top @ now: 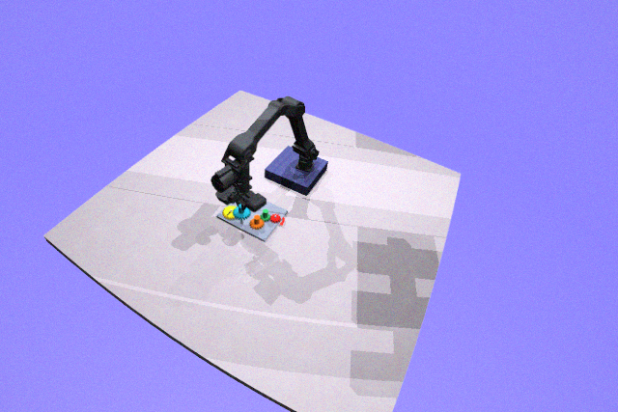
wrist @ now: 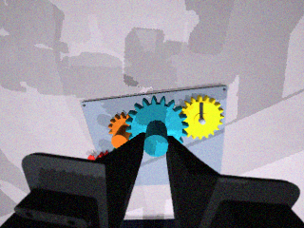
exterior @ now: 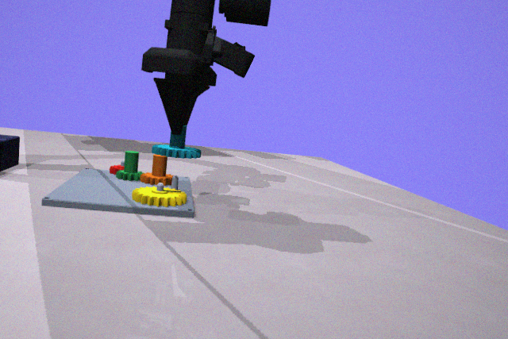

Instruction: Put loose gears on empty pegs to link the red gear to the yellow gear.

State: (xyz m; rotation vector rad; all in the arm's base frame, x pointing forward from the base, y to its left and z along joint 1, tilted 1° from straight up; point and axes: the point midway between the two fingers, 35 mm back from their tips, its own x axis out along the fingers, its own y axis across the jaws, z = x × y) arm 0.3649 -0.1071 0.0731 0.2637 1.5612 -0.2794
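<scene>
Right now my gripper tip is 1 cm above the teal gear. Round my gripper tip: green gear (7 cm to the left, 6 cm below, 6 cm behind); orange gear (6 cm below, 5 cm to the left, 2 cm behind); red gear (10 cm to the left, 7 cm below, 7 cm behind).
</scene>
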